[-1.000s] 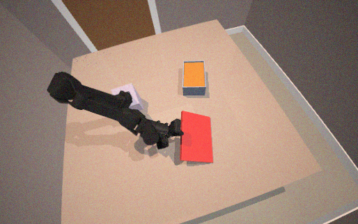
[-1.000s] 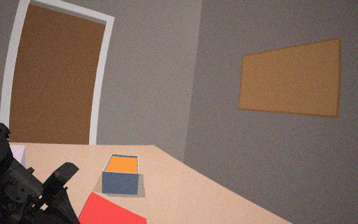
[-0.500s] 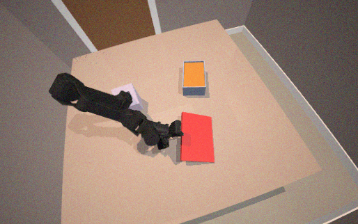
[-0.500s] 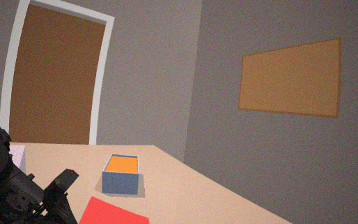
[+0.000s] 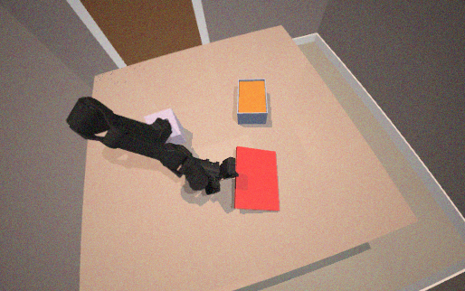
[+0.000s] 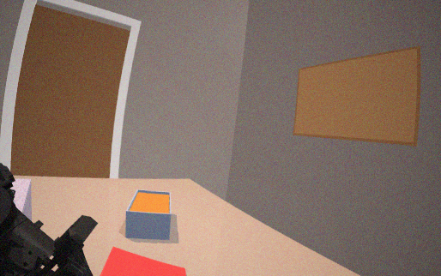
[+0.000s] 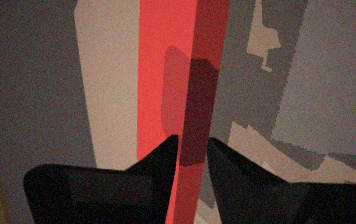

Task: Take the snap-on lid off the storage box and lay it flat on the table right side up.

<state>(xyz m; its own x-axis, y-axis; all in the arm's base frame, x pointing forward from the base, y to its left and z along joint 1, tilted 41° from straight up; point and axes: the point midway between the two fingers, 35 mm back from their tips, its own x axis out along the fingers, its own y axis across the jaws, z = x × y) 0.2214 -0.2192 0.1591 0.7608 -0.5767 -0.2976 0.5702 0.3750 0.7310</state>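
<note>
The red lid lies 8 cm ahead of my gripper tip, 3 cm below it and 2 cm to the right of it. The rest, counted from my gripper tip: box: 34 cm to the left, 18 cm ahead, 2 cm below.
</note>
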